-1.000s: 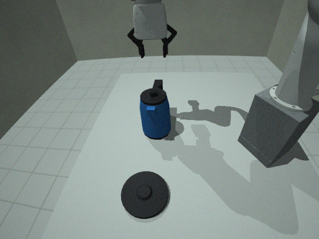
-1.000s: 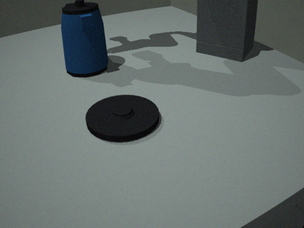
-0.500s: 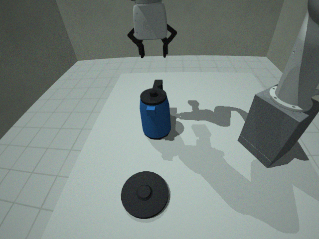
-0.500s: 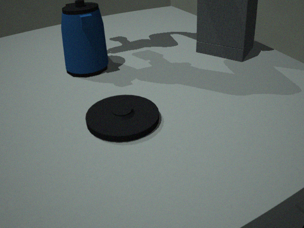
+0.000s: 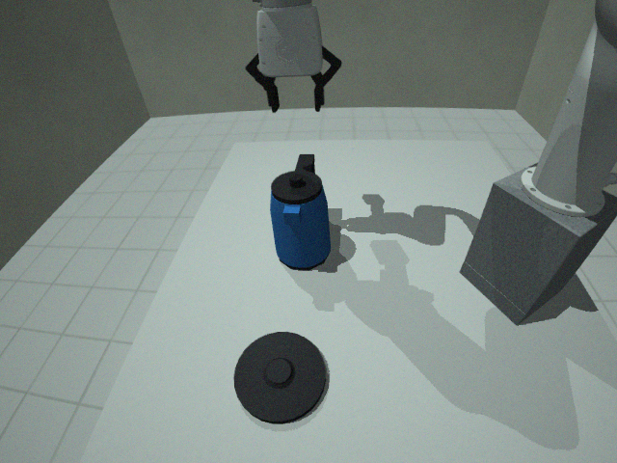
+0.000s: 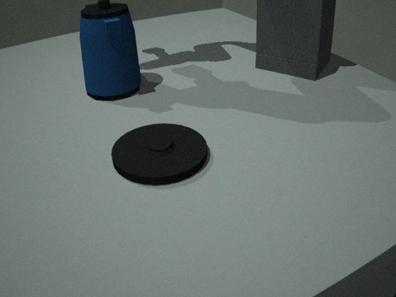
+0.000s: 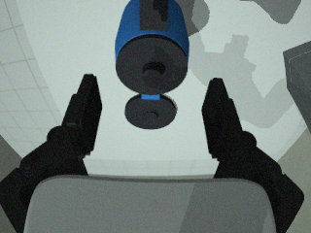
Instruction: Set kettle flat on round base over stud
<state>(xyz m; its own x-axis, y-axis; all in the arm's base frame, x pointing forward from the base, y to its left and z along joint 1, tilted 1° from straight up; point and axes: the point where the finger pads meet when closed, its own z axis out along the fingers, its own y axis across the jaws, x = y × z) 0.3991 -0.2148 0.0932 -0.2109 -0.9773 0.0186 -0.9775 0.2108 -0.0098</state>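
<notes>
Right now the blue kettle is 1 cm ahead of my hand, 3 cm to the left of it and 21 cm below it. Round my hand: round black base: 7 cm ahead, 35 cm to the left, 30 cm below.
</notes>
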